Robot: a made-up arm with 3 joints. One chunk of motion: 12 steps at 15 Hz.
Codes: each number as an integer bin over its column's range. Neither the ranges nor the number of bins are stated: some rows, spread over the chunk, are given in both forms.
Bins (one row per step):
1: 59 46 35 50 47 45
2: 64 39 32 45 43 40
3: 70 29 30 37 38 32
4: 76 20 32 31 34 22
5: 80 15 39 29 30 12
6: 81 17 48 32 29 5
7: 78 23 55 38 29 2
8: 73 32 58 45 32 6
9: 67 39 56 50 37 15
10: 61 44 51 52 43 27
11: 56 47 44 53 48 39
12: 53 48 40 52 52 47
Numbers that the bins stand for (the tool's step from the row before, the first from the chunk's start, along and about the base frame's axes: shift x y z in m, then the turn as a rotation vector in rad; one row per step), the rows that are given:
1: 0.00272 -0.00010 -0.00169 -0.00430 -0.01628 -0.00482
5: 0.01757 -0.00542 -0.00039 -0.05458 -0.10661 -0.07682
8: 0.01262 -0.00251 0.00575 -0.01627 -0.09598 -0.08991
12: -0.00153 0.00024 -0.00007 0.00048 0.01028 -0.00045
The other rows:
2: 0.00625 -0.00130 -0.00266 -0.01627 -0.03754 -0.01573
3: 0.01049 -0.00302 -0.00330 -0.03542 -0.06410 -0.03318
4: 0.01474 -0.00457 -0.00266 -0.04979 -0.08535 -0.05500
6: 0.01827 -0.00508 0.00252 -0.04739 -0.11192 -0.09209
7: 0.01615 -0.00405 0.00478 -0.03303 -0.11192 -0.09864
9: 0.00837 -0.00130 0.00510 -0.00430 -0.06941 -0.07027
10: 0.00413 -0.00044 0.00348 0.00048 -0.03754 -0.04409
11: 0.00060 0.00007 0.00122 0.00288 -0.01097 -0.01791

